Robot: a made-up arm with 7 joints.
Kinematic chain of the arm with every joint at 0, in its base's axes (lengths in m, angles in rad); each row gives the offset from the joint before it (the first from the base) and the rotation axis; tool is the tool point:
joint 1: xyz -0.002 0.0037 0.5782 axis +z
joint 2: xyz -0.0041 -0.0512 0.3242 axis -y
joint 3: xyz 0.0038 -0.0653 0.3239 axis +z
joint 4: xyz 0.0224 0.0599 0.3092 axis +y
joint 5: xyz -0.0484 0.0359 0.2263 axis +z
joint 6: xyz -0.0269 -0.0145 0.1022 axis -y
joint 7: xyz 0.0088 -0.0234 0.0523 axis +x
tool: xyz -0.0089 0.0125 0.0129
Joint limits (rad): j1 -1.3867..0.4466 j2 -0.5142..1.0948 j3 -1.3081..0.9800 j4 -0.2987..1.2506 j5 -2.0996..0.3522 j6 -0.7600..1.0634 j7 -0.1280..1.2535
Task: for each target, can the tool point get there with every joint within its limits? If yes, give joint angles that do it. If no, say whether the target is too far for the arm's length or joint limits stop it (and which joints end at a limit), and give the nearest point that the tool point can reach.
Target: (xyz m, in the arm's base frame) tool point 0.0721 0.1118 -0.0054
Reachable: no: joint limits stop it (at a limit: joint 1, joint 2, joint 4, joint 6, joint 7) | nearest point -0.2306 0.9257 1.1162 | short by 1.418 m
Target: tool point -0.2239 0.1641 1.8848
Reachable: yes | joints -0.7681 0.5161 -0.2249 0.7658 -1.2603 0.3202 0.7121
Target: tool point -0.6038 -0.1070 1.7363
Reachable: yes | joints 0.1499 0.7480 -0.8733 0.2060 -1.2054 0.7272 0.2034
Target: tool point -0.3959 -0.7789 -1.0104
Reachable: no: too far | nearest point -0.7881 -0.5596 1.1131 | short by 2.171 m
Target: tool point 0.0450 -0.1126 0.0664
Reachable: no: joint limits stop it (at a limit: joint 1, joint 2, joint 4, joint 6, joint 7) | nearest point -0.8080 -0.5147 1.1104 | short by 1.407 m
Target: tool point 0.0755 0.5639 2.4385
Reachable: no: too far | nearest point -0.0303 0.3483 1.8830 | short by 0.605 m
